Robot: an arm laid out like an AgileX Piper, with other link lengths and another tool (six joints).
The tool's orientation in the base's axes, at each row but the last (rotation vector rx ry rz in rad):
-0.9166, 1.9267, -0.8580
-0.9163, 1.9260, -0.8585
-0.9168, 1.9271, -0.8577
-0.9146, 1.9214, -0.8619
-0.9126, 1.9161, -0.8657
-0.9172, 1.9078, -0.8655
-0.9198, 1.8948, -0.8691
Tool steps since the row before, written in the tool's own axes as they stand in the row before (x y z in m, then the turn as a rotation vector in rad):
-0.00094, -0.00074, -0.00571, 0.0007, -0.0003, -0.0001
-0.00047, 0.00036, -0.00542, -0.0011, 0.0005, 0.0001
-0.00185, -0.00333, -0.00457, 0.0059, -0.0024, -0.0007
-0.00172, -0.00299, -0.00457, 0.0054, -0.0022, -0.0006
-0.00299, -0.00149, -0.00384, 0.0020, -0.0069, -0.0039
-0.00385, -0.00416, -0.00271, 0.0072, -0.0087, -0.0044
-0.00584, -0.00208, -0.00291, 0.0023, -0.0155, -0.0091
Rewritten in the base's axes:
-0.00440, 0.00169, 0.00344, -0.0003, -0.0007, 0.0000
-0.00464, 0.00179, 0.00223, 0.0004, 0.0011, 0.0000
-0.00232, 0.00089, 0.00541, -0.0023, -0.0060, 0.0000
-0.00249, 0.00096, 0.00506, -0.0021, -0.0055, 0.0000
-0.00178, 0.00262, 0.00398, -0.0024, -0.0042, 0.0066
0.00023, 0.00177, 0.00603, -0.0043, -0.0094, 0.0063
0.00020, 0.00454, 0.00513, -0.0048, -0.0076, 0.0157

